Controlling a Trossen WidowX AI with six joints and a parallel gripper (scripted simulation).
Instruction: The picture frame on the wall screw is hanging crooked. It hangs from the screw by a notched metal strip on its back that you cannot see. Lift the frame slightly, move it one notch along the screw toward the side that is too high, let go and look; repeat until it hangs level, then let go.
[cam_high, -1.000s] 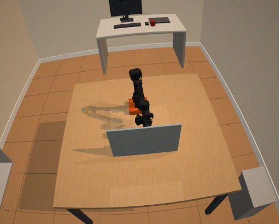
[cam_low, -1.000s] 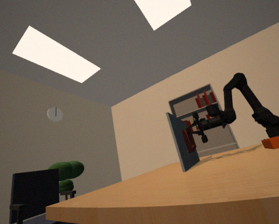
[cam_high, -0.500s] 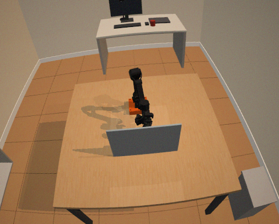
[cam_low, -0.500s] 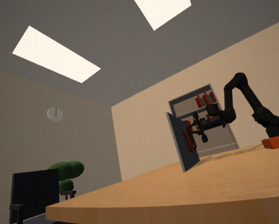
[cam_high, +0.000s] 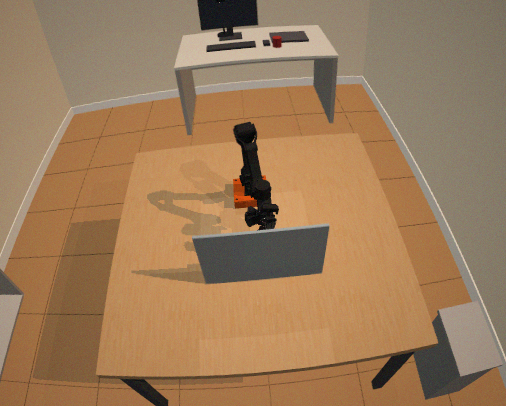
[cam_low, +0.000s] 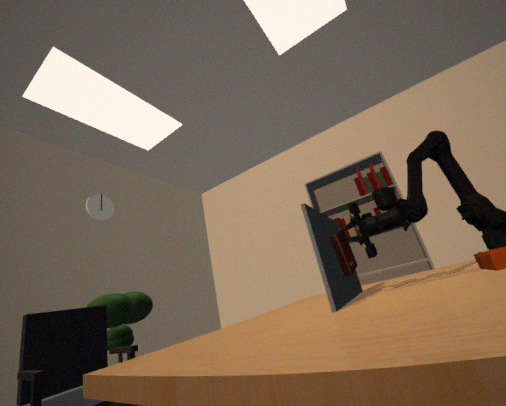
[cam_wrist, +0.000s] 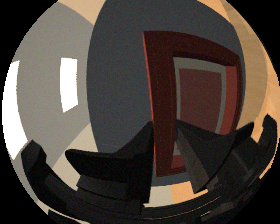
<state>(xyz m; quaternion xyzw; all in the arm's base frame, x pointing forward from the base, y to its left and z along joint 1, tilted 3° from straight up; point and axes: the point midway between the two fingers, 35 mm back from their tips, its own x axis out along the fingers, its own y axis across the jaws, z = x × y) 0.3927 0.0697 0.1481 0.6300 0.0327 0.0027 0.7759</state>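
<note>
Right now my gripper tip is 50 mm above the dark red picture frame and 10 mm to the left of it. The rest, counted from my gripper tip: grey wall panel 60 mm below, 30 mm to the right, 20 mm ahead.
</note>
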